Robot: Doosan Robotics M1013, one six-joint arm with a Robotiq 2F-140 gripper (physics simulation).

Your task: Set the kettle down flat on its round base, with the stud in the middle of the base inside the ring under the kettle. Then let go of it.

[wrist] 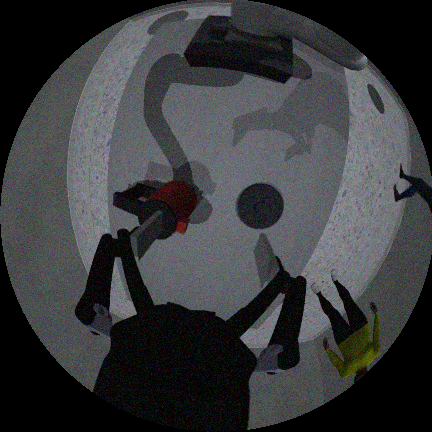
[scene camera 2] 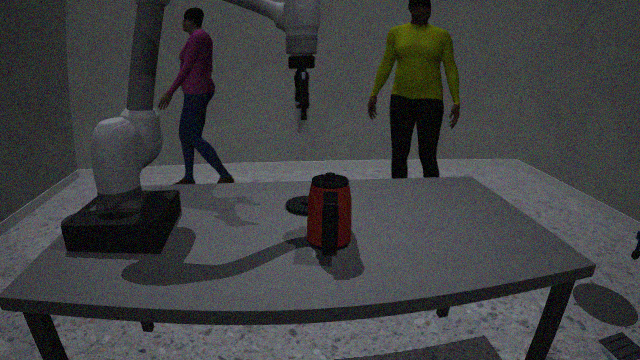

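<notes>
The red kettle [scene camera 2: 343, 215] [wrist: 176, 199] with a black lid and black handle stands upright on the table. In the scene view its handle faces the camera. The round black base [scene camera 2: 297, 205] [wrist: 260, 206] lies flat on the table, apart from the kettle; in the scene view the kettle partly hides it. A small round feature shows in the middle of the base in the wrist view. My gripper [scene camera 2: 301, 122] [wrist: 208, 232] is open and empty, high above the table. In the wrist view one finger pad overlaps the kettle's lid. The kettle's underside is hidden.
The grey table [scene camera 2: 425, 240] [wrist: 210, 135] carries the robot's black mounting block [scene camera 2: 112, 237] [wrist: 240, 52] at its left in the scene view. A person in a yellow top [scene camera 2: 420, 62] [wrist: 356, 347] and one in a pink top [scene camera 2: 197, 62] stand behind the table.
</notes>
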